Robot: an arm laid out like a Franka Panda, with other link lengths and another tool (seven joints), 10 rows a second.
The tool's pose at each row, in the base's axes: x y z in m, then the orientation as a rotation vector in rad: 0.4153 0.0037 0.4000 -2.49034 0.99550 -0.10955; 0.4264 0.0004 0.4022 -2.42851 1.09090 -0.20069; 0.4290 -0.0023 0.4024 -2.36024 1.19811 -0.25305; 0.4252 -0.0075 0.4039 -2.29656 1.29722 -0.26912; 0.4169 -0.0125 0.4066 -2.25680 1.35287 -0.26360; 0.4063 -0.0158 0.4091 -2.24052 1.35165 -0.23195
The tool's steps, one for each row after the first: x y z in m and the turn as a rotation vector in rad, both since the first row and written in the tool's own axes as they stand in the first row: 0.0102 -0.0059 -0.0006 0.04256 0.07312 0.06453; 0.0139 -0.0059 -0.0012 0.07315 0.12446 0.14539; 0.0144 -0.0009 -0.0054 0.09131 0.15156 0.22616; 0.0114 0.0064 -0.0117 0.10042 0.15667 0.27559; 0.0056 0.0141 -0.0177 0.10858 0.13111 0.28623
